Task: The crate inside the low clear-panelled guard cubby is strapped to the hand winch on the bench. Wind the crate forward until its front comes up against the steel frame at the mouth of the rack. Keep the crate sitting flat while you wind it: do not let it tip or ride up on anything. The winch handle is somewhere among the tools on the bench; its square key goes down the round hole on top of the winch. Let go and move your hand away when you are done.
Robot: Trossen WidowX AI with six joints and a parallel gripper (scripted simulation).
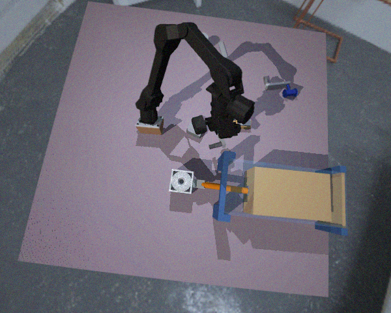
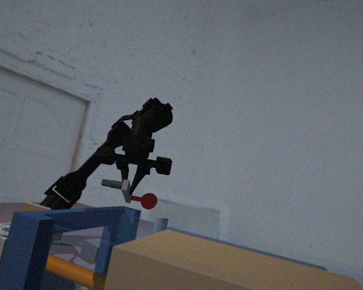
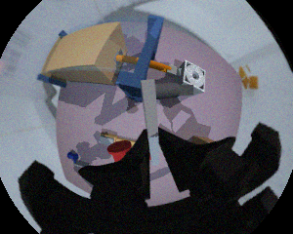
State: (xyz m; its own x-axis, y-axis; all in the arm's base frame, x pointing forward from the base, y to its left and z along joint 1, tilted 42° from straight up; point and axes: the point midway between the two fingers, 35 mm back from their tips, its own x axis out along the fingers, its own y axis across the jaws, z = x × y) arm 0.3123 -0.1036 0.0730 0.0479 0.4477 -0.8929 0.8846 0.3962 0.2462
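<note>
Now: the red-knobbed crank handle 20 mm to the left of my gripper tip. Round my gripper tip: red knob 10 mm ahead, 60 mm to the left, 10 mm below; blue steel frame 60 mm ahead, 190 mm to the right, 80 mm below; grey block 90 mm behind, 60 mm to the left, 170 mm below.
</note>
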